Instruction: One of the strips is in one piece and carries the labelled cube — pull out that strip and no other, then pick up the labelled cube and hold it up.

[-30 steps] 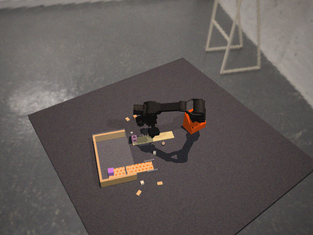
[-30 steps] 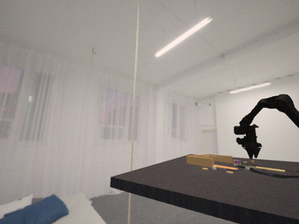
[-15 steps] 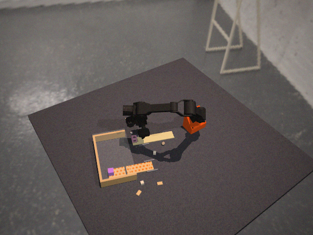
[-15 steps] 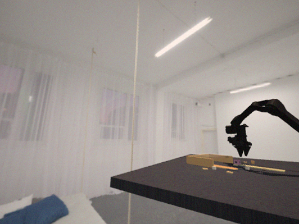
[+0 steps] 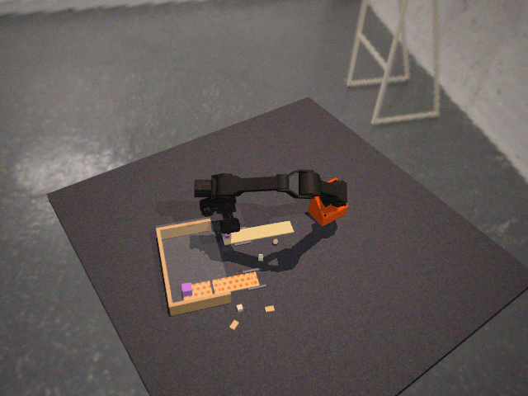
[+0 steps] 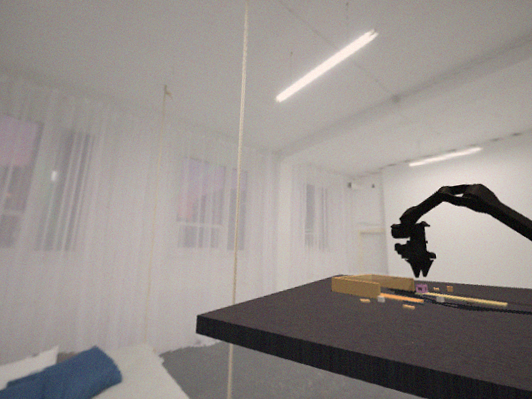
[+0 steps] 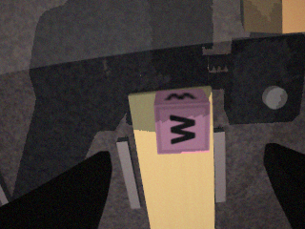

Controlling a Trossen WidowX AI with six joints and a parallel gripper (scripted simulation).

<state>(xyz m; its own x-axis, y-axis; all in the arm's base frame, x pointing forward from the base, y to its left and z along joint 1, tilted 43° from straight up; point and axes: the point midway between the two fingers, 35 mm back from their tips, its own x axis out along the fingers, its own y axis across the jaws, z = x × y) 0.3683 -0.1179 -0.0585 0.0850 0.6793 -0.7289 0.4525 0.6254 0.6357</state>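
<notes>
Right now the labelled cube is 40 mm below my gripper tip. The rest, counted from my gripper tip: plain strip (100 mm behind, 60 mm below, 50 mm to the left).
</notes>
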